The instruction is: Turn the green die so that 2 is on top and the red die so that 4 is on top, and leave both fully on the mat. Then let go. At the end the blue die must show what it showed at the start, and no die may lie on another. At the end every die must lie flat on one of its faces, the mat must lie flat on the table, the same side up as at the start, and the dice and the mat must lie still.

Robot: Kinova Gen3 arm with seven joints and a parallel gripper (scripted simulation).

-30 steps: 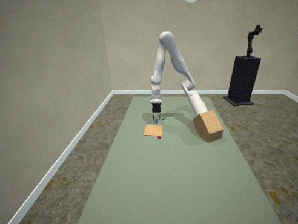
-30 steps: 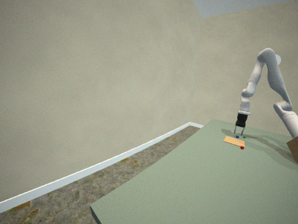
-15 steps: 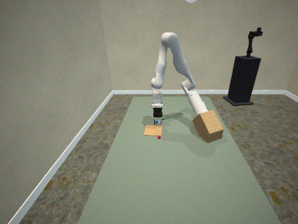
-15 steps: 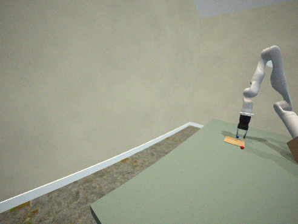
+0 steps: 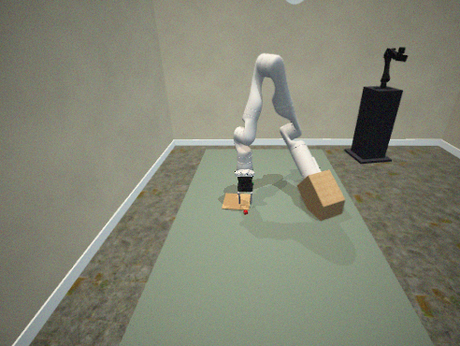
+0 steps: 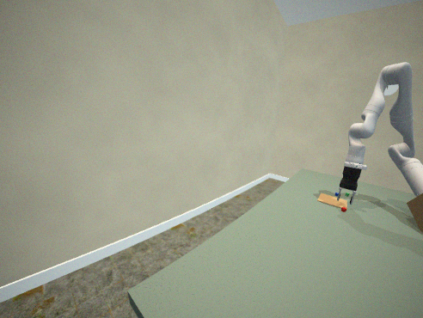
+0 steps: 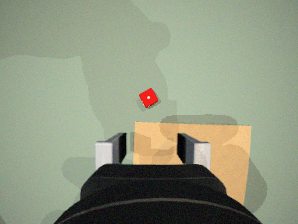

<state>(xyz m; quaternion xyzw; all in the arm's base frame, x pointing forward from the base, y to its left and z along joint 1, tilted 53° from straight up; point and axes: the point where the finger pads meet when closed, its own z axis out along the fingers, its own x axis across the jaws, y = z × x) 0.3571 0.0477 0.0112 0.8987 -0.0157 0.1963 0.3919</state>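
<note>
The red die lies 1 cm ahead of my hand, 5 cm to the left of it and 4 cm below it. From my hand the other things lie so: tan mat: 4 cm ahead, 6 cm to the right, 5 cm below; blue die: 17 cm to the right, 4 cm below; green die: 7 cm behind, 22 cm to the right, 4 cm below.
</note>
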